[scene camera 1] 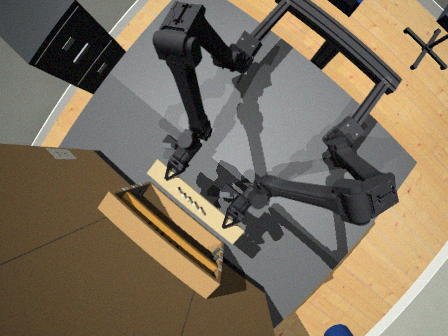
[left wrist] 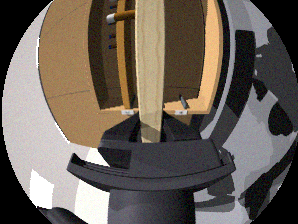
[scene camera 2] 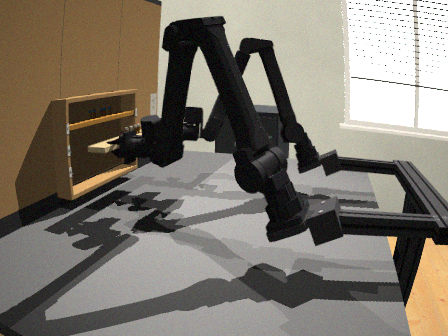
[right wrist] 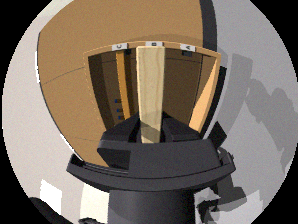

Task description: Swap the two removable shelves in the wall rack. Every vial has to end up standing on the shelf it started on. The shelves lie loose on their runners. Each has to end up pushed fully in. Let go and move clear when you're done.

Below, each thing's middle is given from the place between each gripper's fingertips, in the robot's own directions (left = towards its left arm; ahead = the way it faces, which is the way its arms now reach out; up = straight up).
Right now my left hand is 150 mm to the left of the pale shelf (scene camera 1: 212, 216). Round my left hand: orange shelf (scene camera 1: 141, 210) 170 mm ahead, 150 mm to the right, 70 mm above; then wall rack (scene camera 1: 112, 206) 160 mm ahead, 150 mm to the right, 10 mm below.
Right now the wall rack is 17 cm ahead of my right hand, 15 cm to the left of it and 1 cm below it. Also, from my right hand: pale shelf 15 cm to the left; orange shelf 17 cm ahead, 15 cm to the left, 7 cm above.
